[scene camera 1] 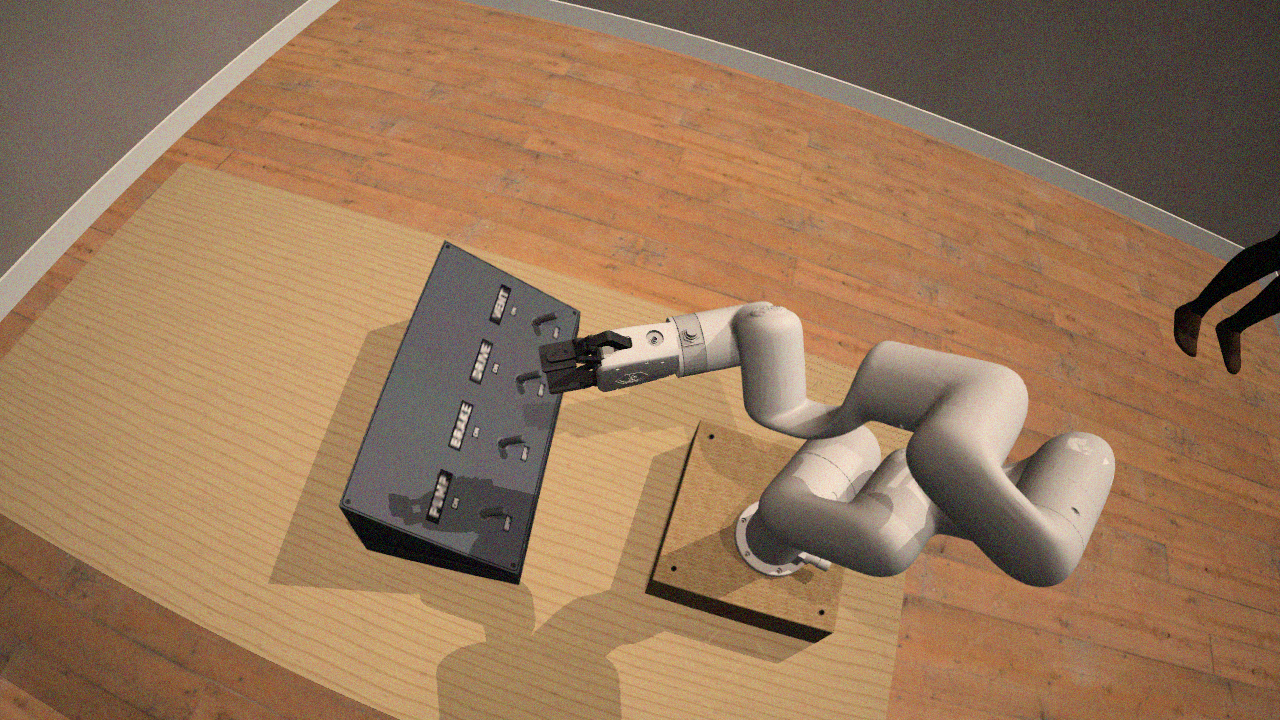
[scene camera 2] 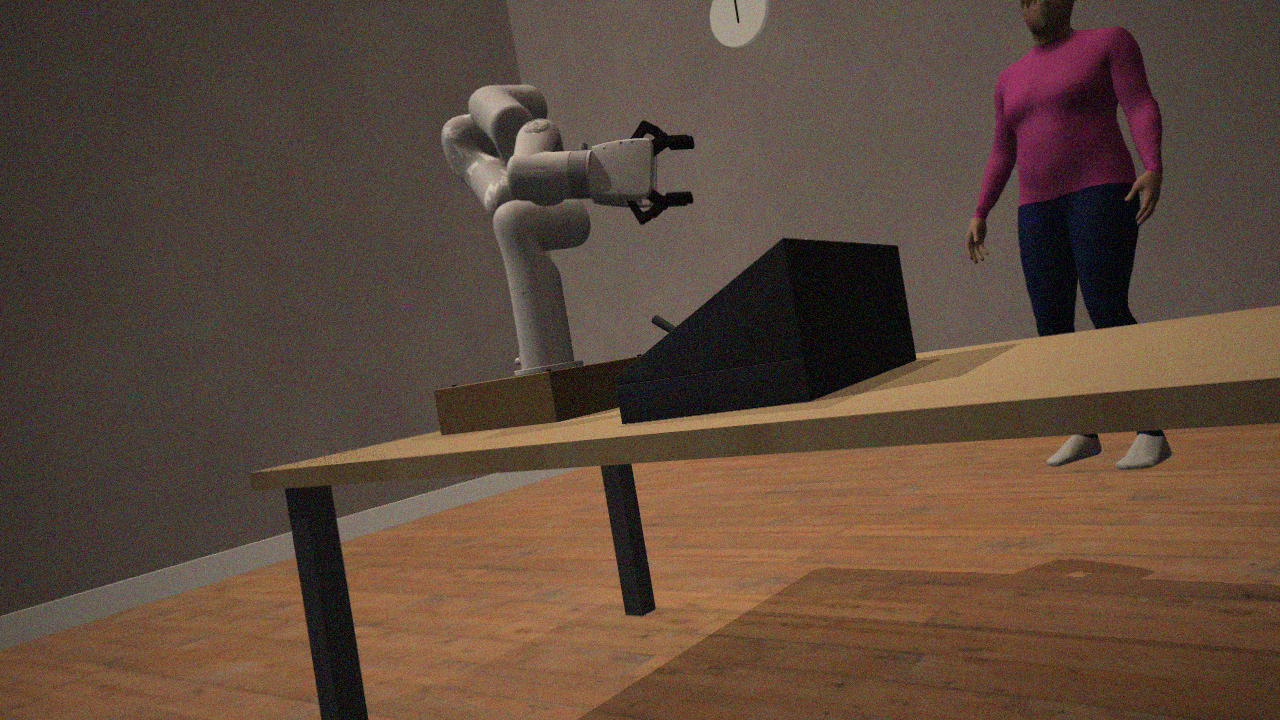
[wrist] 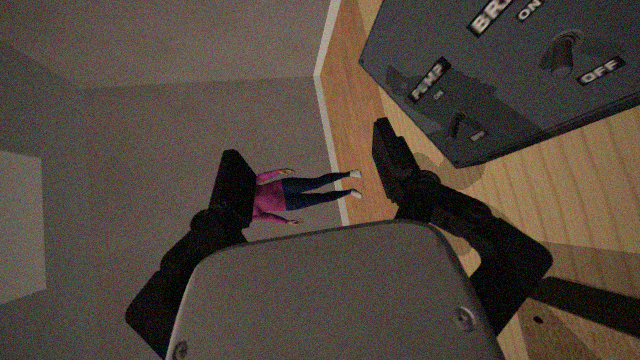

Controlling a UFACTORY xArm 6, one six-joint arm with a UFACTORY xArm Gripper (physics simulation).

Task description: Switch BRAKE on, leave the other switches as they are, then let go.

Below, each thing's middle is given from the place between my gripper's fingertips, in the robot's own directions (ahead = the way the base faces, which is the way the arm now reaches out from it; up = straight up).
Labels:
My hand is 5 cm short of the brake lever [wrist: 562, 62] and 24 cm above it. Round my hand: dark sloped switch panel [scene camera 1: 432, 459] (15 cm ahead, 3 cm to the right, 27 cm below).

